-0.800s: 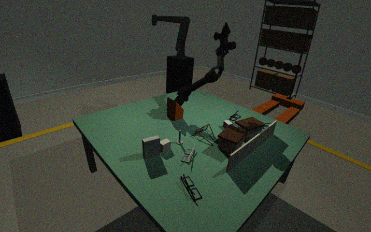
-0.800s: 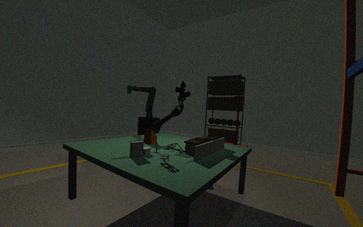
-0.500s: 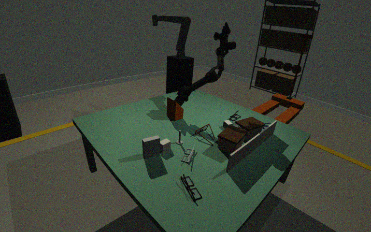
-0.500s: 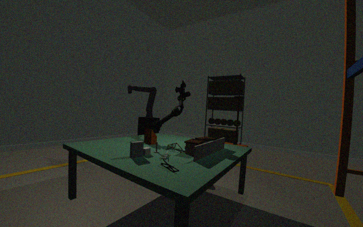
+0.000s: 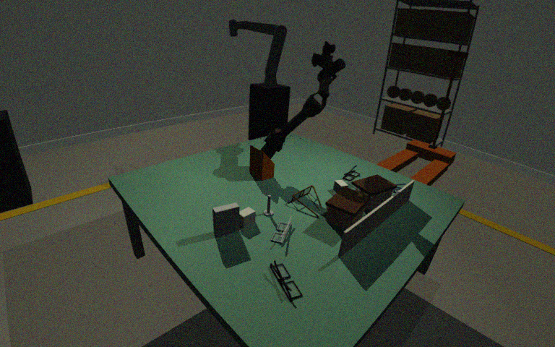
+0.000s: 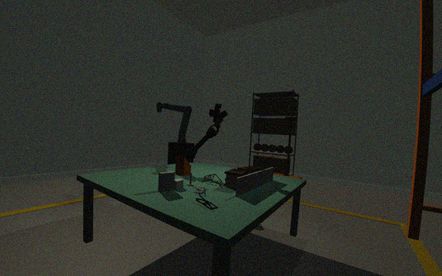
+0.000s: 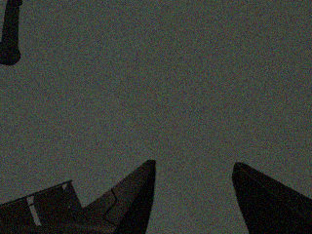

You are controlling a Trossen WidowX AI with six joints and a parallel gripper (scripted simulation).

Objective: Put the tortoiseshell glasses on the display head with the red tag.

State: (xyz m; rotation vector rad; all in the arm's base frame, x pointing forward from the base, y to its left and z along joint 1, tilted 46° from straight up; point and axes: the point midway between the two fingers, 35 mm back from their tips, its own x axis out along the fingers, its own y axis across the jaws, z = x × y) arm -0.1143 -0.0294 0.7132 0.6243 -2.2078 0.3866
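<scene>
Right now my gripper tip is 38 cm short of the small stand, 71 cm to the left of it and 64 cm above it. From my gripper tip the other things lie so: white panel: 72 cm ahead, 40 cm to the right, 61 cm below; then brown stepped display head: 59 cm ahead, 51 cm to the right, 60 cm below.
</scene>
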